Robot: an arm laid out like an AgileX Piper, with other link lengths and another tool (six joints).
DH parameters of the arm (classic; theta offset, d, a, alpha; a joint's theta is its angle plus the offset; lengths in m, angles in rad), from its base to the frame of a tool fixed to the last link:
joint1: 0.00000 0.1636 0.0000 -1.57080
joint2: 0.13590 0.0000 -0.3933 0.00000
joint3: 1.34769 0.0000 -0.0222 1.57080
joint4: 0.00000 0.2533 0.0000 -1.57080
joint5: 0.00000 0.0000 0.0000 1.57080
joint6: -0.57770 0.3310 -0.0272 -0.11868
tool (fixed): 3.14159 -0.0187 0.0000 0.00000
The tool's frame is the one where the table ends.
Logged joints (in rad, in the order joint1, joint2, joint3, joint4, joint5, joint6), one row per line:
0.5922 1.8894 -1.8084 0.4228 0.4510 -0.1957
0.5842 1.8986 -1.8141 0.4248 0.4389 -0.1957
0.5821 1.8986 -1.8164 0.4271 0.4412 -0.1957
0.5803 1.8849 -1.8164 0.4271 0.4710 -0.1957
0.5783 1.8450 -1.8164 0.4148 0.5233 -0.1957
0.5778 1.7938 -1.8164 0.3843 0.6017 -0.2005
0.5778 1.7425 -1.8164 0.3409 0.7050 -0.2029
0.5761 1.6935 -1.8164 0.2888 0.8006 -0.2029
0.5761 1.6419 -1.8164 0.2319 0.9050 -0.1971
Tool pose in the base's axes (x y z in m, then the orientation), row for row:
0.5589 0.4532 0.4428 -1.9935 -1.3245 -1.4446
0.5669 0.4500 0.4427 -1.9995 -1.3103 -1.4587
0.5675 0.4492 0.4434 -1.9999 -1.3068 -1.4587
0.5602 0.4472 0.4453 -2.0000 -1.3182 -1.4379
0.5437 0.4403 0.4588 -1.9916 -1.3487 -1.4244
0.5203 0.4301 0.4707 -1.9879 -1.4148 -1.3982
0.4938 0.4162 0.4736 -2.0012 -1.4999 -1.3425
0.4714 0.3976 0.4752 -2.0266 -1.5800 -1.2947
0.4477 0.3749 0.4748 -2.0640 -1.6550 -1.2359
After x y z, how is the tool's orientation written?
As a rotation vector, in radians.
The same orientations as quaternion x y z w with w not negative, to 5 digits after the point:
-0.70245 -0.46671 -0.50903 0.17215
-0.70363 -0.46110 -0.51332 0.16973
-0.70402 -0.46003 -0.51351 0.17040
-0.70508 -0.46472 -0.50692 0.17303
-0.70181 -0.47526 -0.50193 0.17222
-0.69732 -0.49629 -0.49047 0.16396
-0.69695 -0.52236 -0.46755 0.15099
-0.69817 -0.54431 -0.44603 0.13168
-0.70251 -0.56330 -0.42065 0.11056

